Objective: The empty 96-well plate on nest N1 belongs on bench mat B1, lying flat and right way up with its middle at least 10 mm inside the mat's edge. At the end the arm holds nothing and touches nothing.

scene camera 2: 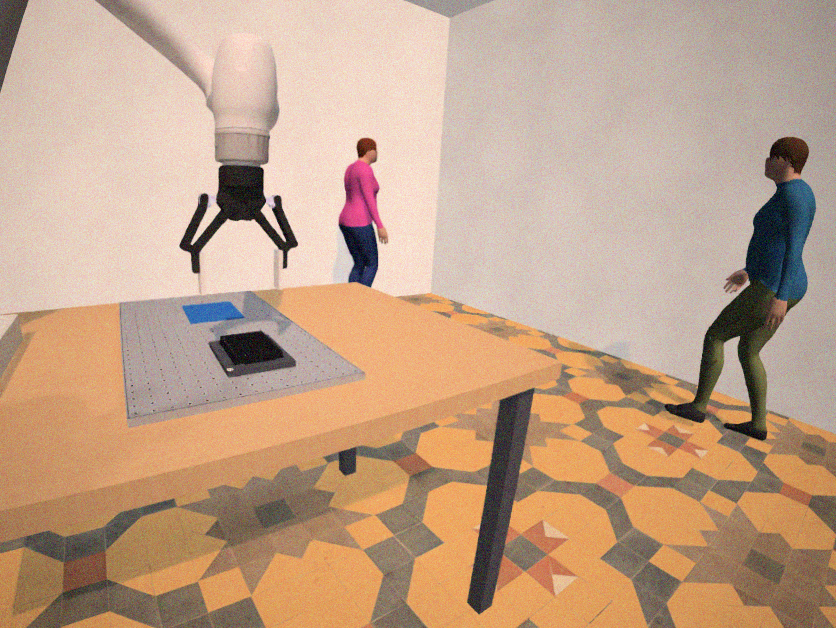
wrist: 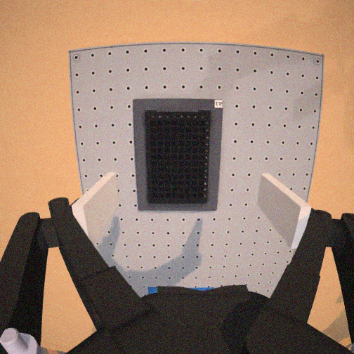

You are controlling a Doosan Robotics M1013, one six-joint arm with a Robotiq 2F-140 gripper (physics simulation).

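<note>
The black 96-well plate lies flat on the dark grey nest N1, which has a small white label at one corner. The blue bench mat B1 lies behind the nest in the scene view; in the wrist view slivers of the mat show past the gripper body, and the rest is hidden. My gripper is open and empty. It points down, above the board and apart from the plate, with its pale finger pads wide apart. In the wrist view the plate appears ahead of the pads.
Nest and mat are on a grey perforated board on the wooden table. The arm's shadow falls on the board between nest and mat. A person in pink stands behind the table, and one in blue to the right.
</note>
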